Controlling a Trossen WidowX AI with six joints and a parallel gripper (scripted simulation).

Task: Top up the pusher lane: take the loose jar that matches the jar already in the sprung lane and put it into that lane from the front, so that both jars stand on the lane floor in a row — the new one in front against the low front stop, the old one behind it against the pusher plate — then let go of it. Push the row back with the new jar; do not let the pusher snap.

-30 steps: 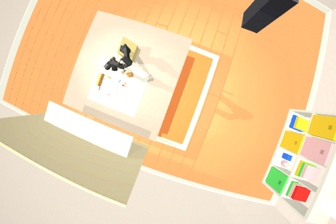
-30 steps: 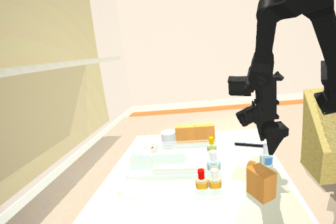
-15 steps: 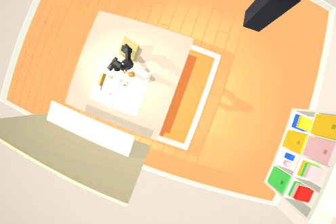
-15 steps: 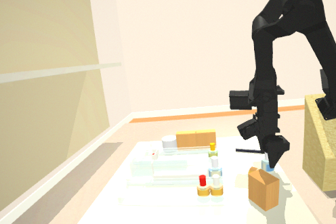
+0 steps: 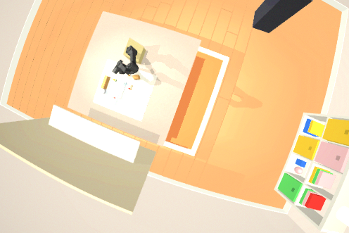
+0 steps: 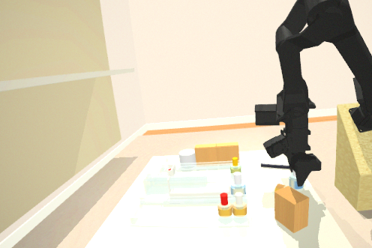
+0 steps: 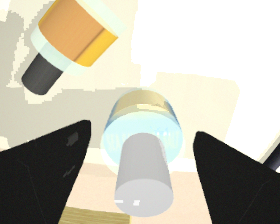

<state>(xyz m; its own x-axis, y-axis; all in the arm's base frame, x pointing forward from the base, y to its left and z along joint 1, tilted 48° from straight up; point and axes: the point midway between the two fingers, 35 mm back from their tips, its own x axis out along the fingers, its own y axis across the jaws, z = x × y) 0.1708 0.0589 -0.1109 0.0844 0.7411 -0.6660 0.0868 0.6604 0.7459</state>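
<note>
Right now the dark rod is 12 cm to the right of my gripper tip and 2 cm below it. From my gripper tip the other things lie so: clear sprung lane 31 cm ahead, 2 cm to the right.
</note>
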